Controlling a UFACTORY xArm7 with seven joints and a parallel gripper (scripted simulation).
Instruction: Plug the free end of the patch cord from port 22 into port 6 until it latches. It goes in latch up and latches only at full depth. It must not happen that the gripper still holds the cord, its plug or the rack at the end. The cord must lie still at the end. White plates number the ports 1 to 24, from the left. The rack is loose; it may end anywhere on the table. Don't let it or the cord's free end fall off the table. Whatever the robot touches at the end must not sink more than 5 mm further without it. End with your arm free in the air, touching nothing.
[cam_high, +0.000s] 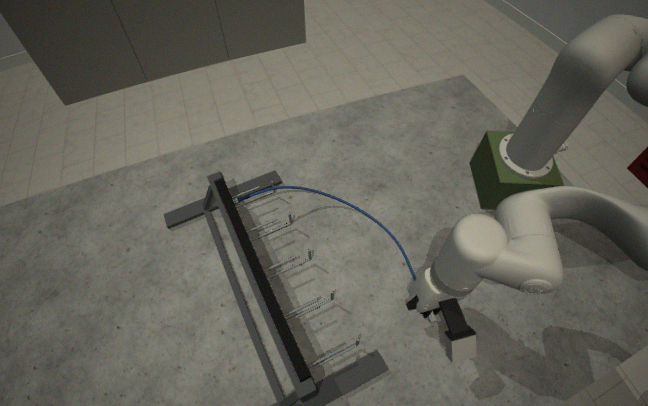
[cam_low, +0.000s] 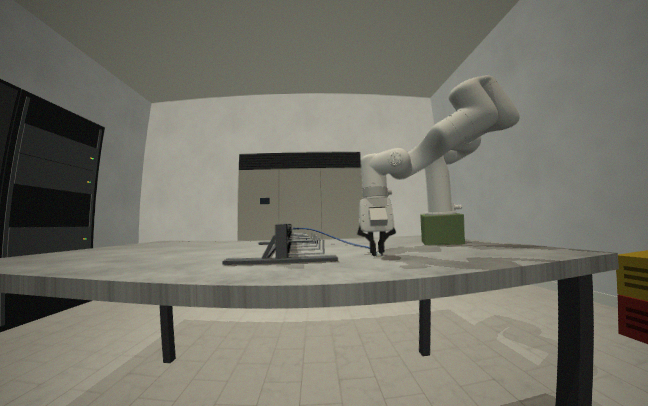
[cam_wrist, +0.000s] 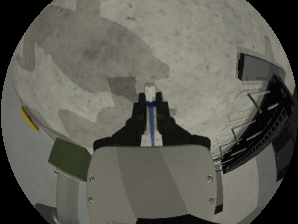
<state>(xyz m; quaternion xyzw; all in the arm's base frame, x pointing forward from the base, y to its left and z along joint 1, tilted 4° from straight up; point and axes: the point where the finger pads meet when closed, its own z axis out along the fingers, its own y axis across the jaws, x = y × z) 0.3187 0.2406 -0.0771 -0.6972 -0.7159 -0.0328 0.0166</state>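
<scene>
The plug lies 2 cm to the left of my hand and 1 cm below it.
</scene>
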